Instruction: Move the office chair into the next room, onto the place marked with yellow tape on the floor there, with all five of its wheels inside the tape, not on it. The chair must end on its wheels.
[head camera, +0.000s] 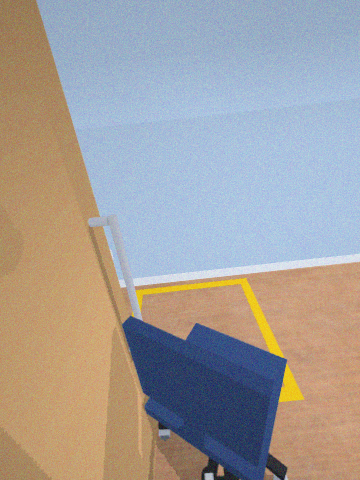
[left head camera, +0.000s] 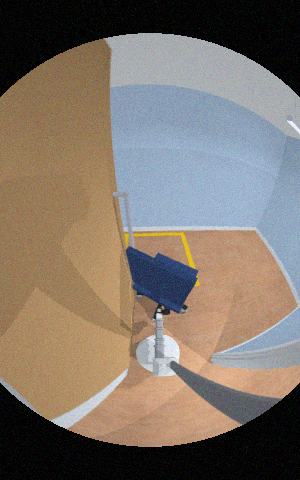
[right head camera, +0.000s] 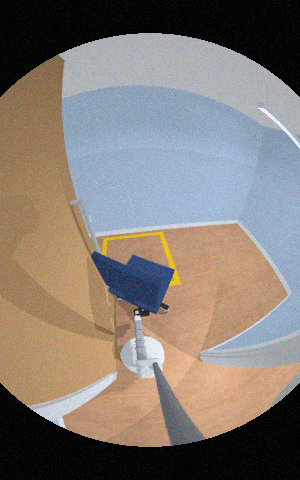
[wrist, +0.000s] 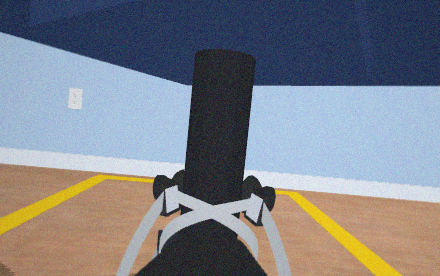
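Places are measured from the robot's base along level axes (x ahead, y left, z up), in centimetres.
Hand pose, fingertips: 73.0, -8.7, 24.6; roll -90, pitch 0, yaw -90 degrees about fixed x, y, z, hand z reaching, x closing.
After its pixels a point has its place, as x, y, z.
The blue office chair (head camera: 215, 395) {44.3, -3.5, 83.7} (left head camera: 165, 282) {45.5, -1.4, 82.2} (right head camera: 135, 282) {44.1, -3.8, 87.7} stands upright in the room with the tape, its backrest toward me and its left edge very close to the door; contact cannot be told. Parts of its black base and some wheels show below. The yellow tape (head camera: 262, 325) {135.3, -51.3, -2.7} (left head camera: 189, 255) {135.4, -53.6, -2.6} (right head camera: 169, 257) {129.1, -53.1, -2.7} (wrist: 50, 203) {137.2, 49.6, -2.7} lies beyond the chair, by the far wall; its near part is largely hidden behind the chair. In the wrist view my gripper (wrist: 219, 187) {73.0, -8.7, 24.6} is shut on the chair's black column (wrist: 220, 125) {67.0, -8.3, 30.7}, below the seat (wrist: 300, 40) {63.7, -12.7, 36.2}. The head views do not show the fingers clearly.
The open wooden door (head camera: 60, 300) {44.8, 26.5, 121.1} (left head camera: 60, 225) {28.0, 26.7, 138.4} (right head camera: 30, 250) {31.8, 26.6, 130.6} stands close along my left, with a grey bar handle (head camera: 125, 265) {66.4, 19.4, 113.1} near the chair's backrest. A white door frame (left head camera: 225, 358) {-15.7, -60.6, 29.8} (right head camera: 215, 356) {-15.7, -60.5, 35.8} is to the right of my base. The blue far wall (head camera: 225, 200) {199.3, -33.4, 78.3} rises behind the tape.
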